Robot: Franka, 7 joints.
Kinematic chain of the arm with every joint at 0, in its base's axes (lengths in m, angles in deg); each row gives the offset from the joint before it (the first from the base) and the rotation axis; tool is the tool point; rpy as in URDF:
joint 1: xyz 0 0 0.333 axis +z
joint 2: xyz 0 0 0 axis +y
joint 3: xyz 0 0 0.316 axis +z
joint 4: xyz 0.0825 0 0 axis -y
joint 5: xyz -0.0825 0 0.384 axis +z
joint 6: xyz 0 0 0 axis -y
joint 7: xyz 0.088 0 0 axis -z
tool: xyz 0 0 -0.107 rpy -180 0 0
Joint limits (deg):
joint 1: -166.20..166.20
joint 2: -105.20..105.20
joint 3: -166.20..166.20
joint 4: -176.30..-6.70
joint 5: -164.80..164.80
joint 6: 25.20..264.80
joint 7: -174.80..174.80
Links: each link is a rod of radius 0.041 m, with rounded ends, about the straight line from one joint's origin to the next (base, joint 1, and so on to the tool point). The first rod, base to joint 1, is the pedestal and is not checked.
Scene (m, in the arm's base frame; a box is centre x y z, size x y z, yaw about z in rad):
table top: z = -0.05
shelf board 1: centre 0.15 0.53 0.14 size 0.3 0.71 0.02 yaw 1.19
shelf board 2: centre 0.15 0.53 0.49 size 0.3 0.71 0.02 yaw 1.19
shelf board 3: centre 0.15 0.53 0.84 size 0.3 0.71 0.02 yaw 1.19
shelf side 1: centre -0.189 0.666 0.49 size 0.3 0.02 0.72 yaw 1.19
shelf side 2: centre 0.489 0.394 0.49 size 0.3 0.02 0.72 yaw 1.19
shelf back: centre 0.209 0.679 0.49 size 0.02 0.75 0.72 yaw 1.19
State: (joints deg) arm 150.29 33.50 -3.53 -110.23 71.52 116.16 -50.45
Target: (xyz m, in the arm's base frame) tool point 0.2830 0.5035 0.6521
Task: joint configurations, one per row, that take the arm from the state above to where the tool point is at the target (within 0.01 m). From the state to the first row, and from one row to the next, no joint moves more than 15 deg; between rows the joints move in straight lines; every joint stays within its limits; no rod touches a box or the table.
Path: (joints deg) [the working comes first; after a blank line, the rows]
Joints at the target: 105.97 -6.59 -46.91 -102.55 70.55 122.32 -50.45
Straight joint move there: touches shelf board 2, shelf side 1.

1: 140.46 21.02 0.34 -114.82 74.62 107.74 -50.03
2: 130.64 8.55 4.21 -119.42 77.72 99.31 -49.61
3: 120.81 -3.93 8.08 -124.01 80.81 90.89 -49.18
4: 110.99 -16.41 11.96 -128.60 83.91 82.46 -48.76
5: 109.73 -13.95 -2.76 -122.09 80.57 92.43 -49.18
6: 108.48 -11.50 -17.47 -115.58 77.23 102.39 -49.61
7: 107.22 -9.04 -32.19 -109.06 73.89 112.35 -50.03
8: 105.97 -6.59 -46.91 -102.55 70.55 122.32 -50.45

